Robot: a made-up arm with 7 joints. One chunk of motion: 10 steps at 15 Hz.
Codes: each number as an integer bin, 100 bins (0 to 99) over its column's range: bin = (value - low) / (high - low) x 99, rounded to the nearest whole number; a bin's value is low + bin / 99 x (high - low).
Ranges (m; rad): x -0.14..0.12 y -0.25..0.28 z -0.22..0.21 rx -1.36..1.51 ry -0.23..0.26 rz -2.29..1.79
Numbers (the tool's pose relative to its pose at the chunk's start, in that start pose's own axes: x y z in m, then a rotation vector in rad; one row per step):
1: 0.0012 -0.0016 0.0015 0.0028 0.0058 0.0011
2: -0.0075 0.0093 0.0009 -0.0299 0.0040 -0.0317
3: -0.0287 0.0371 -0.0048 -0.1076 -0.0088 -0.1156
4: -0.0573 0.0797 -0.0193 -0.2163 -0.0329 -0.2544
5: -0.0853 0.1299 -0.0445 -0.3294 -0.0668 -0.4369
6: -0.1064 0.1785 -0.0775 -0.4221 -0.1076 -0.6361
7: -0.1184 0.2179 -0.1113 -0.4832 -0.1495 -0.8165
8: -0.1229 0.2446 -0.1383 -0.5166 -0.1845 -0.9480
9: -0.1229 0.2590 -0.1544 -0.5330 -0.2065 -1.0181
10: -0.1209 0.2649 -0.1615 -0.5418 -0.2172 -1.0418
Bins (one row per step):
1: 54 46 51 47 48 56
2: 50 48 51 46 47 55
3: 42 54 50 43 45 53
4: 31 62 46 39 40 49
5: 21 71 40 36 33 45
6: 13 80 33 32 25 40
7: 8 87 25 30 16 36
8: 7 92 19 29 9 33
9: 7 95 15 29 5 31
10: 7 96 13 28 3 30

